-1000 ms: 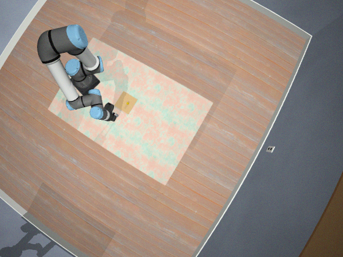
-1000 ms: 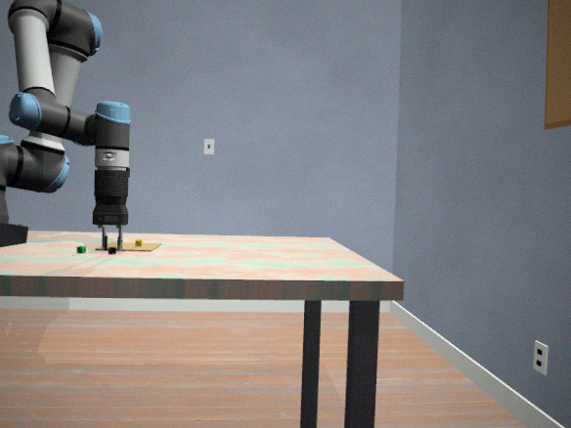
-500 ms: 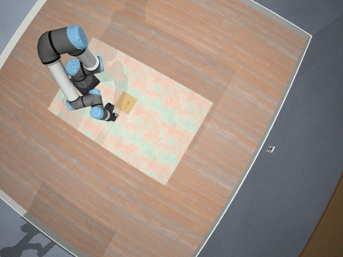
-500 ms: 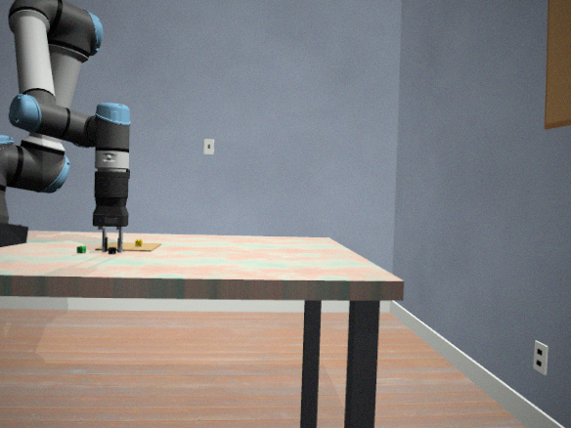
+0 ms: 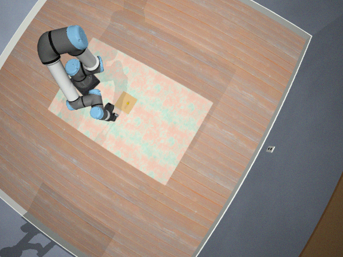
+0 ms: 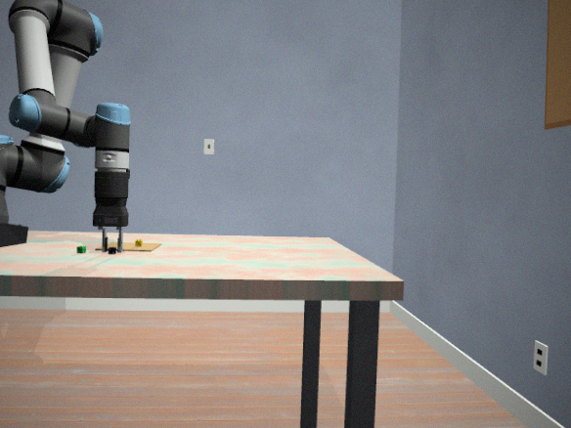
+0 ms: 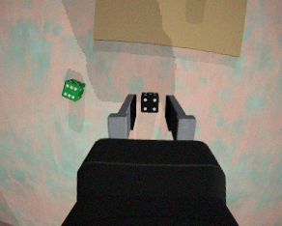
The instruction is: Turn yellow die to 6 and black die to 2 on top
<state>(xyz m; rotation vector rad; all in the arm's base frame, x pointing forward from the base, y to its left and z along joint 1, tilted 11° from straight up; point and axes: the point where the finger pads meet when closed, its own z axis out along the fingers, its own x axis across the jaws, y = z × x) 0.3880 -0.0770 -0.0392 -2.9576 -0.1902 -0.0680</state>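
My gripper is now 2 cm above the black die. Round my hand: yellow die: 13 cm to the left, 3 cm ahead, 1 cm below; tan mat: 13 cm to the left, 2 cm below; green die: 8 cm behind, 2 cm below, 1 cm to the left.
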